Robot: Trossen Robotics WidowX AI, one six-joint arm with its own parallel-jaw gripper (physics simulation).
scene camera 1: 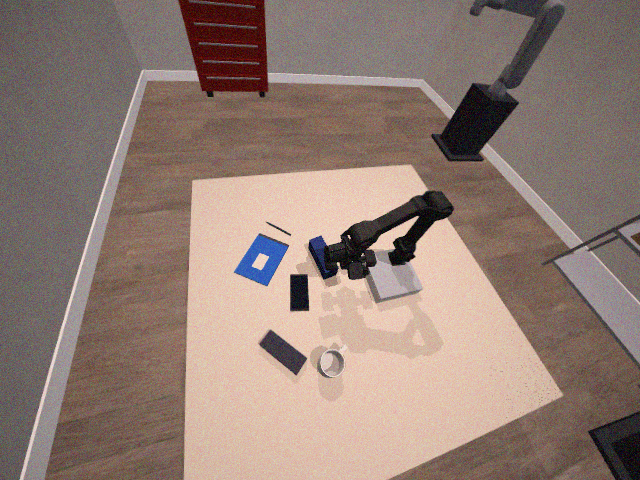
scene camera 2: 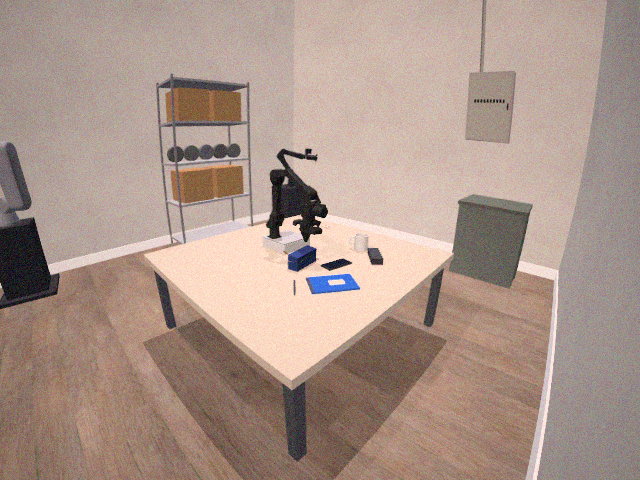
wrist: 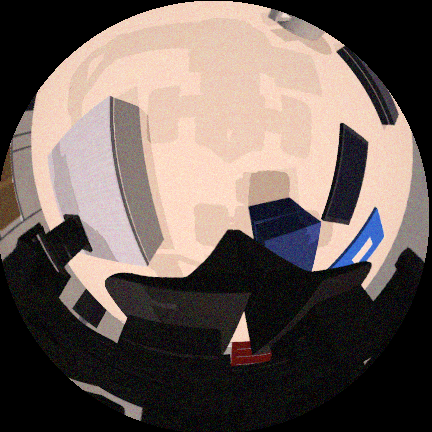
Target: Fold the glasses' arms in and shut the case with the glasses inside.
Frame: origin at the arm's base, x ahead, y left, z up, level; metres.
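Seen in the pictures: gripper, between the fingertips: (scene camera 1: 346, 268) (scene camera 2: 305, 241) (wrist: 232, 235); arm's base, origin of its link: (scene camera 1: 396, 258) (scene camera 2: 274, 236) (wrist: 76, 231).
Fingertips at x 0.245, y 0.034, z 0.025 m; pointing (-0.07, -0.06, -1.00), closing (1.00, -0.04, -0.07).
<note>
Pixels of each thing's middle, then the offset from my fingertips to it.
- blue notebook, middle of its body: (wrist: 356, 256) (scene camera 1: 262, 258) (scene camera 2: 332, 283) dx +0.324, dy -0.120, dz -0.080 m
- black phone, middle of its body: (wrist: 349, 177) (scene camera 1: 299, 291) (scene camera 2: 336, 264) dx +0.188, dy +0.047, dz -0.080 m
- pen, middle of its body: (scene camera 2: 294, 287) (scene camera 1: 278, 228) dx +0.250, dy -0.271, dz -0.079 m
- dark flat box, middle of its body: (scene camera 1: 283, 351) (scene camera 2: 375, 256) dx +0.270, dy +0.257, dz -0.067 m
- white mug, middle of its body: (scene camera 1: 333, 360) (scene camera 2: 359, 241) dx +0.108, dy +0.312, dz -0.037 m
The dark blue glasses case (scene camera 1: 318, 252) (scene camera 2: 302, 257) (wrist: 287, 233) lies on the table with its lid down. My gripper (scene camera 1: 330, 259) (scene camera 2: 309, 234) (wrist: 232, 235) is shut with nothing between the fingers. It hangs just above the case's right end, a little beside it in the wrist view.
The arm stands on a grey base block (scene camera 1: 396, 282) (scene camera 2: 282, 243) (wrist: 92, 177). A blue notebook (scene camera 1: 262, 258) (scene camera 2: 332, 283) (wrist: 365, 245), a black phone (scene camera 1: 299, 291) (scene camera 2: 336, 264) (wrist: 346, 179), a pen (scene camera 1: 278, 229) (scene camera 2: 294, 287), a dark flat box (scene camera 1: 283, 351) (scene camera 2: 375, 255) and a white mug (scene camera 1: 330, 363) (scene camera 2: 361, 242) lie around the case.
</note>
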